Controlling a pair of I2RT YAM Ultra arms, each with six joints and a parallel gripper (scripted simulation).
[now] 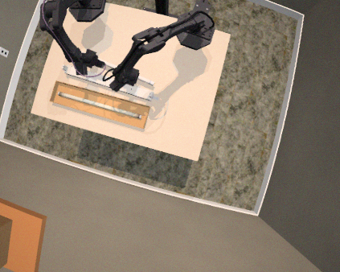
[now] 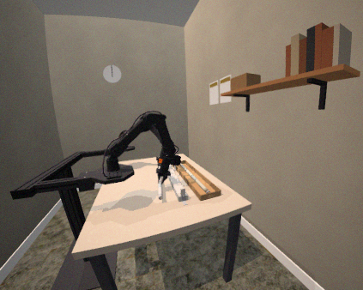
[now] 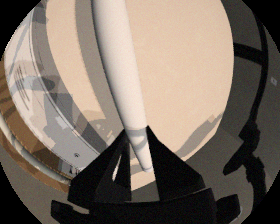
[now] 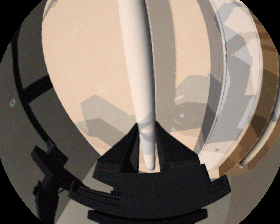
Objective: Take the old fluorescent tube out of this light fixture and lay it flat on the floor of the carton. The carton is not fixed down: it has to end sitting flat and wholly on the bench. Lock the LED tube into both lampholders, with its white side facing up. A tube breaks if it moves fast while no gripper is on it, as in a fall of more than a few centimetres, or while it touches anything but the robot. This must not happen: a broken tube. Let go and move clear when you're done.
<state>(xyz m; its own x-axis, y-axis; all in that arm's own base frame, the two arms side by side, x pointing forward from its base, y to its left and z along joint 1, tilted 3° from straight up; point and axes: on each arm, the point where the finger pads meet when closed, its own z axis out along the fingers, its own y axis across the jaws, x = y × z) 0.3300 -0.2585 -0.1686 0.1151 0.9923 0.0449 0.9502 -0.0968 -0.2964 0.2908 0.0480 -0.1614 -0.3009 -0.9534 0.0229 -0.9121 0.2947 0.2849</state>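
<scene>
Right now my right hand is 120 mm to the right of the LED tube, 10 mm short of it and 10 mm above it. The rest, counted from my right hand: carton: 270 mm ahead, 90 mm to the left, 30 mm below; then light fixture: 120 mm ahead, 110 mm to the left, 10 mm above; then old fluorescent tube: 280 mm ahead, 100 mm to the left, 30 mm below.
</scene>
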